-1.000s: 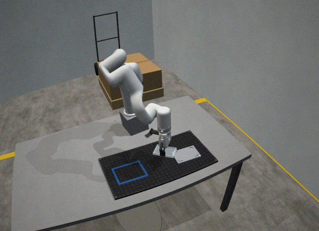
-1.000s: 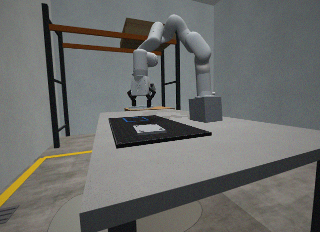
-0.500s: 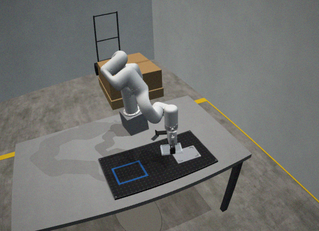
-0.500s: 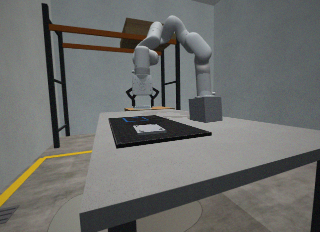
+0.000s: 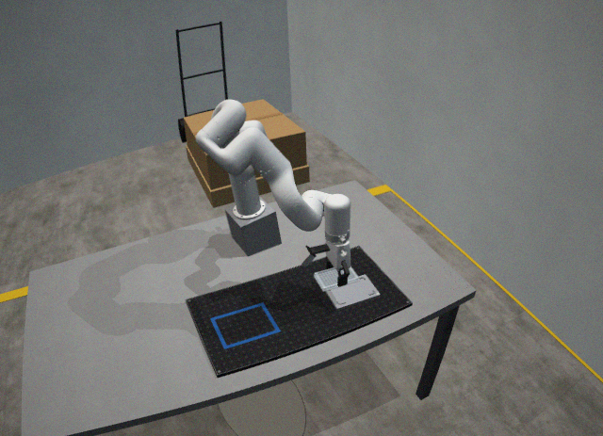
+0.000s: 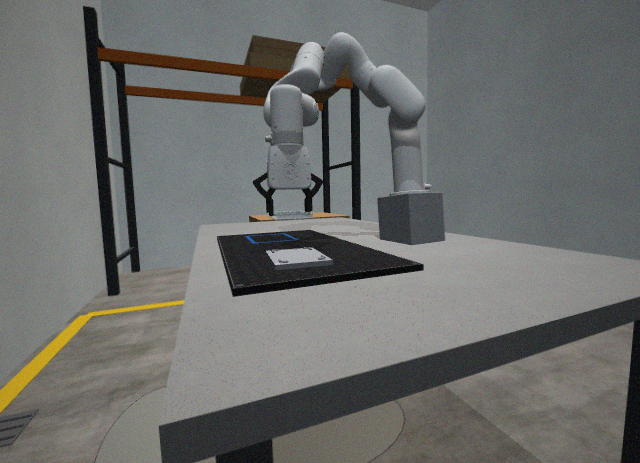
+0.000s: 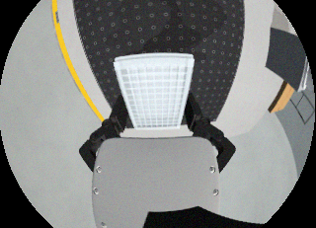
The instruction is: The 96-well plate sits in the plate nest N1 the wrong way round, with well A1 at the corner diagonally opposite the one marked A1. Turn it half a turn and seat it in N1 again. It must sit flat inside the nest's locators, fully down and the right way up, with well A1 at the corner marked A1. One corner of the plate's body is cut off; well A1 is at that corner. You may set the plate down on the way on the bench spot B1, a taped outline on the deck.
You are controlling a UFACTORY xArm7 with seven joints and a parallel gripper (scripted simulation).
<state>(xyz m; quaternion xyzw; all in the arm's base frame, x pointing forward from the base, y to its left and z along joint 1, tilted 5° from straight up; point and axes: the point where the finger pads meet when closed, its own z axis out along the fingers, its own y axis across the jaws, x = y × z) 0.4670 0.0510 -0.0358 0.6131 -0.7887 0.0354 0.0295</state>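
My hand is 100 mm above the plate nest N1, 60 mm to the right of it and 10 mm short of it. Also, from my hand: white 96-well plate: 10 mm below.
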